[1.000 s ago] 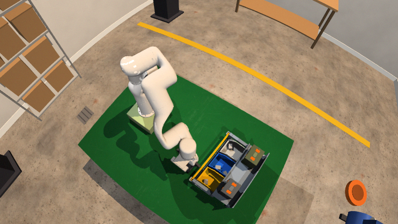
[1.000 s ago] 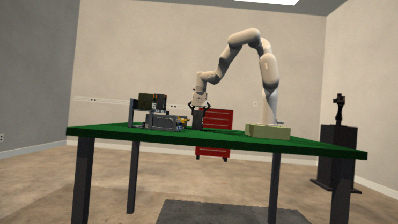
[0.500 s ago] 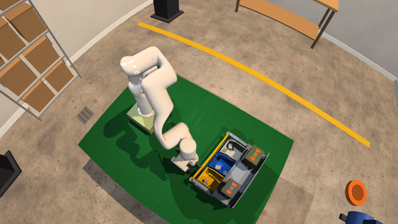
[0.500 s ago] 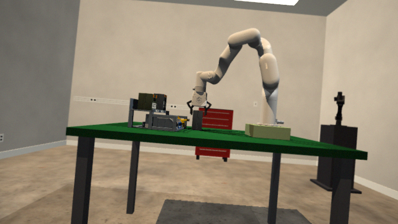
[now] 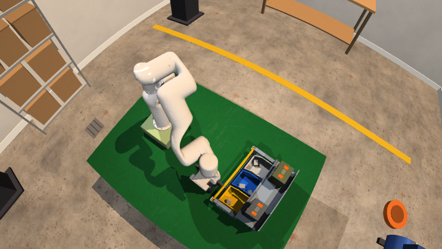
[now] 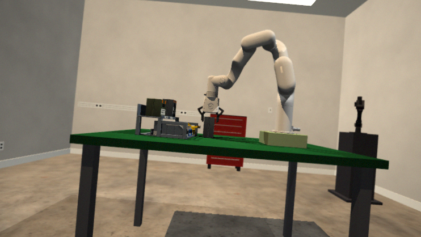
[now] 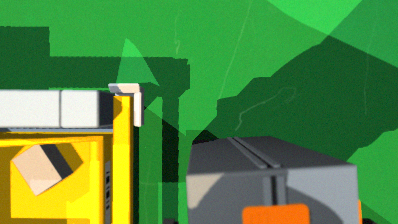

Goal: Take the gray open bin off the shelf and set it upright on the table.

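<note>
Right now my hand is 4 cm above the dark box. Also, from my hand: yellow bar: 9 cm ahead, 11 cm to the left, 5 cm below; then blue bin: 19 cm ahead, 10 cm to the left, 6 cm below; then yellow bin: 18 cm ahead, 1 cm to the right, 6 cm below.
</note>
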